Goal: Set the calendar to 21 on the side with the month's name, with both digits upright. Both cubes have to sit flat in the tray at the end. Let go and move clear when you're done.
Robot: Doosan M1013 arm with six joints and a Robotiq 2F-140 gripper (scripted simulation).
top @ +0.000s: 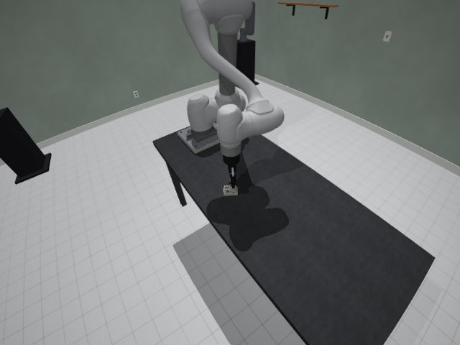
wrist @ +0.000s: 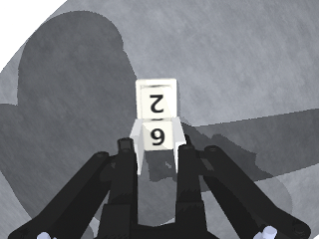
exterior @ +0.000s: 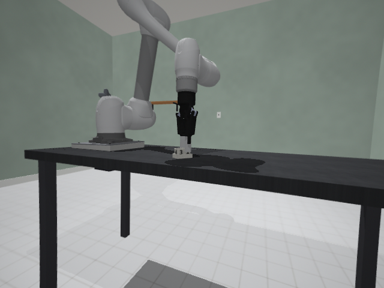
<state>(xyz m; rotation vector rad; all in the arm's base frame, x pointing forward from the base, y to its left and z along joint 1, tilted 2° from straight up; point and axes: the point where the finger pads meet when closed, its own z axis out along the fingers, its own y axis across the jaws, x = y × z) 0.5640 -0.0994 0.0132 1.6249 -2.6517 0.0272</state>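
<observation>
The cube lies 3 cm below my hand. Round my hand: white tray 5 cm below, 1 cm to the right, 1 cm behind.
</observation>
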